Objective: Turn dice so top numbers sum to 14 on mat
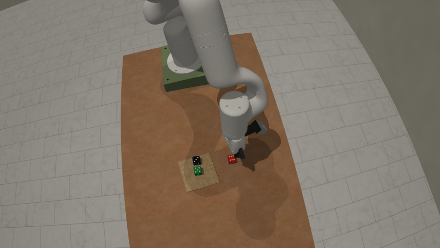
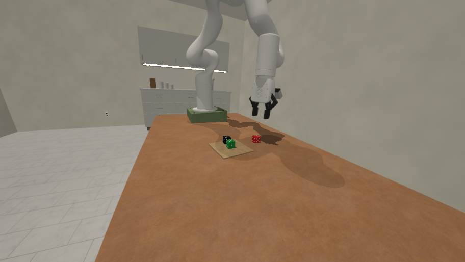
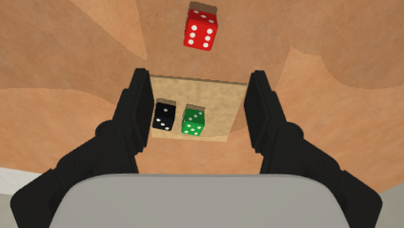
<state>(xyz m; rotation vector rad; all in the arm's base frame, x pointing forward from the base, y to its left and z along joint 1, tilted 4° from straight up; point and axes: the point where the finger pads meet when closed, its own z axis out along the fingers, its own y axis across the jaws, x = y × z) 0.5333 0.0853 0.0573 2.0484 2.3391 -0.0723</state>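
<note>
My gripper is now 12 cm above the red die and 1 cm to the left of it. From my hand the other things lie so: black die 15 cm to the right, 12 cm below, 3 cm behind; then green die 16 cm to the right, 12 cm below, 1 cm ahead; then tan square mat 16 cm to the right, 14 cm below, 1 cm ahead.
</note>
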